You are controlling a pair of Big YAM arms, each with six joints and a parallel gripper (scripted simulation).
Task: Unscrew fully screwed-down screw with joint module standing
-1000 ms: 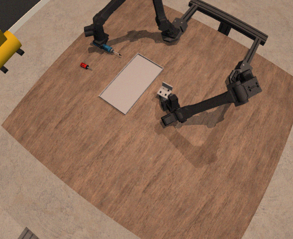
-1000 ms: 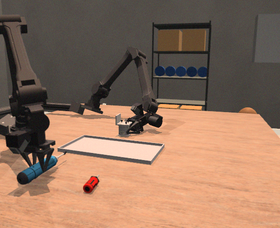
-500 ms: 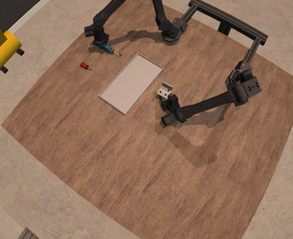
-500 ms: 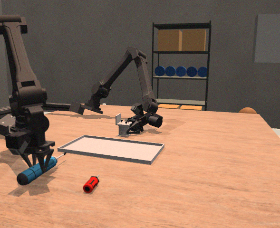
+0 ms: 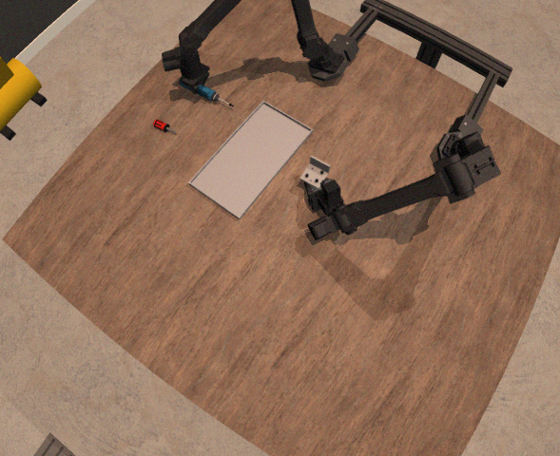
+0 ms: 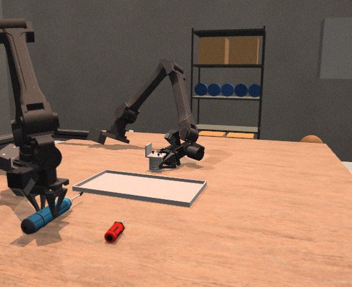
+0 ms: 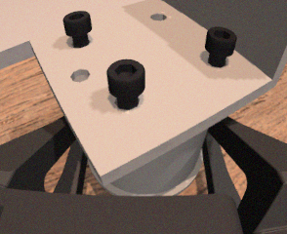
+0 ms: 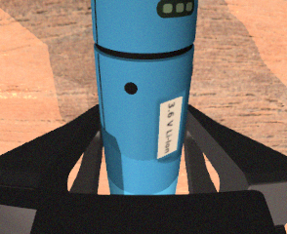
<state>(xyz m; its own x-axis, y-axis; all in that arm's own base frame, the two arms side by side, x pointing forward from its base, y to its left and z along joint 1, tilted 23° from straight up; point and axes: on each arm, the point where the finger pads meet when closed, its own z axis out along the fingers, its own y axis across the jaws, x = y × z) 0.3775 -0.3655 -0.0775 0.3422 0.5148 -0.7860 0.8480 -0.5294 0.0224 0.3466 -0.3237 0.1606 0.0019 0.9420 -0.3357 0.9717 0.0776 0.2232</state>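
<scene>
The joint module lies 10 mm above my left hand. From my left hand the other things lie so: shallow grey tray 60 mm ahead, 220 mm to the right, 20 mm below; then pale l-shaped bracket 50 mm above; then red manual screwdriver 180 mm ahead, 550 mm to the right, 10 mm below.
</scene>
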